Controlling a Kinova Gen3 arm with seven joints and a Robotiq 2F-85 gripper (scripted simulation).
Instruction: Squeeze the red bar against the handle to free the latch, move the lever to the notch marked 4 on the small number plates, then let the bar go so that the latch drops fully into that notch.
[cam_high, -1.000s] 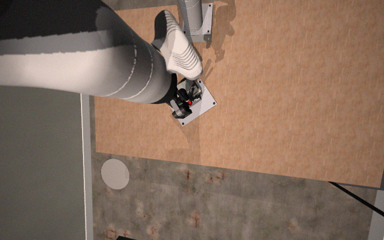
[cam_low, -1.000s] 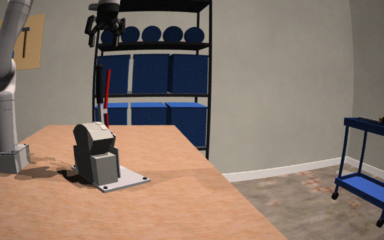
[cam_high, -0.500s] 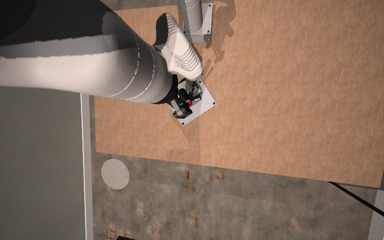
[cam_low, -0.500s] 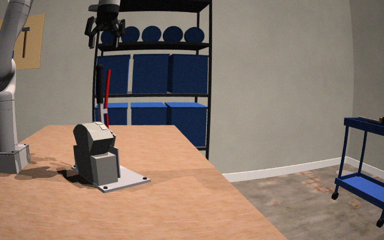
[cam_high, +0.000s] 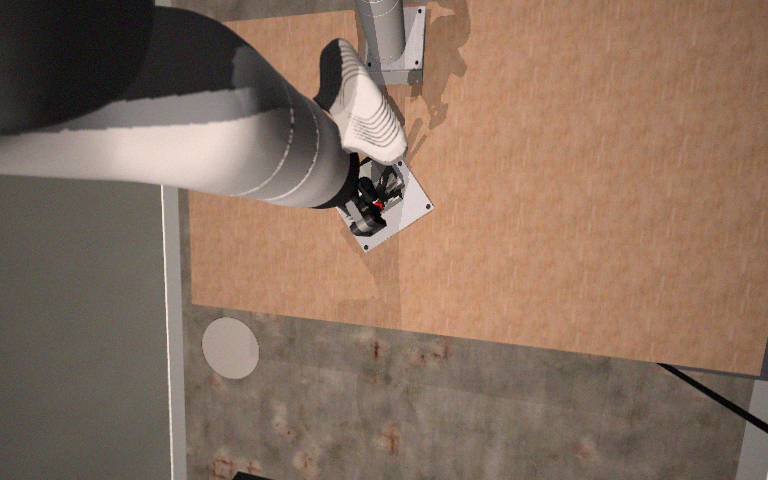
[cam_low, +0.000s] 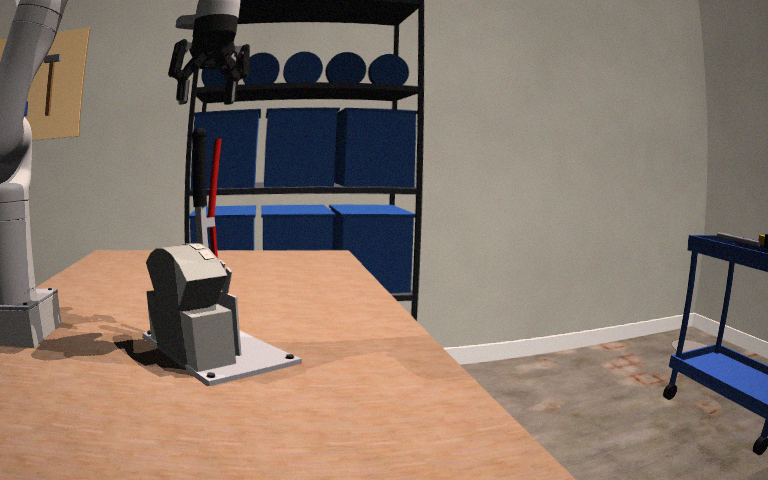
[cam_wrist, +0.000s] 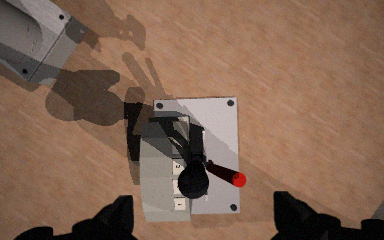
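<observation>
Right now my hand is 20 mm short of the red bar and 190 mm above it.
</observation>
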